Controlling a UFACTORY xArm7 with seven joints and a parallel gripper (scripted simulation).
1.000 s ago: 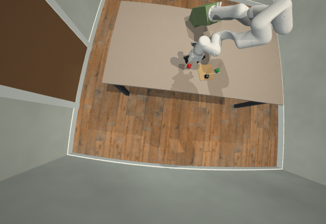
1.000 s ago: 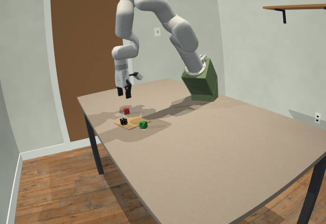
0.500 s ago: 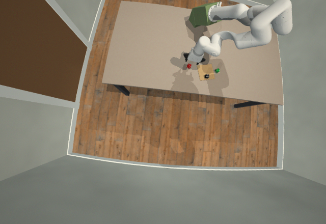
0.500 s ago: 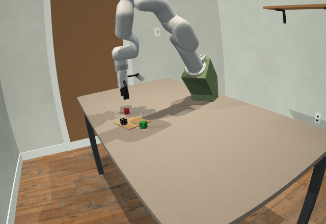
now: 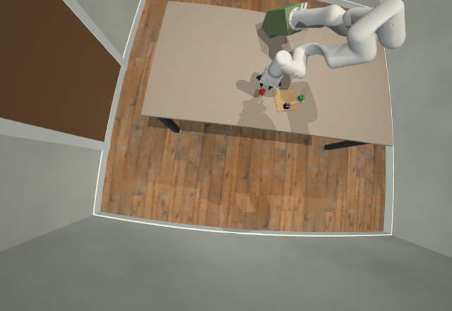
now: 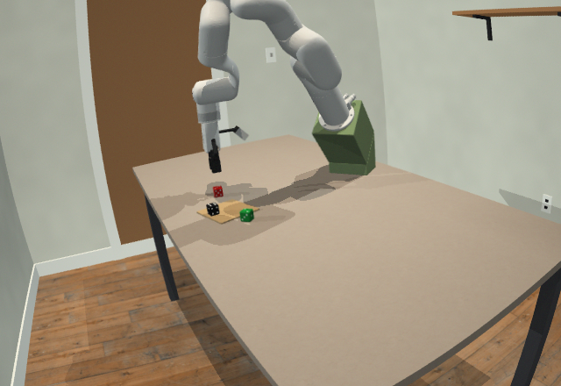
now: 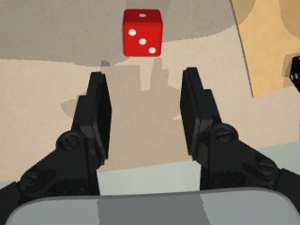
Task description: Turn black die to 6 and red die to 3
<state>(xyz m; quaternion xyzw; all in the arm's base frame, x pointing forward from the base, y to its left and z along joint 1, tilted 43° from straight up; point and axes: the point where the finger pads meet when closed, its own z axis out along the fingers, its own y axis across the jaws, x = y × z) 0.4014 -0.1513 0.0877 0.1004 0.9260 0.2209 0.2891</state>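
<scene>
Right now my hand is 90 mm above the red die. Round my hand: tan mat (10 mm ahead, 160 mm to the left, 100 mm below); black die (60 mm ahead, 170 mm to the left, 90 mm below); green die (20 mm behind, 260 mm to the left, 90 mm below).
</scene>
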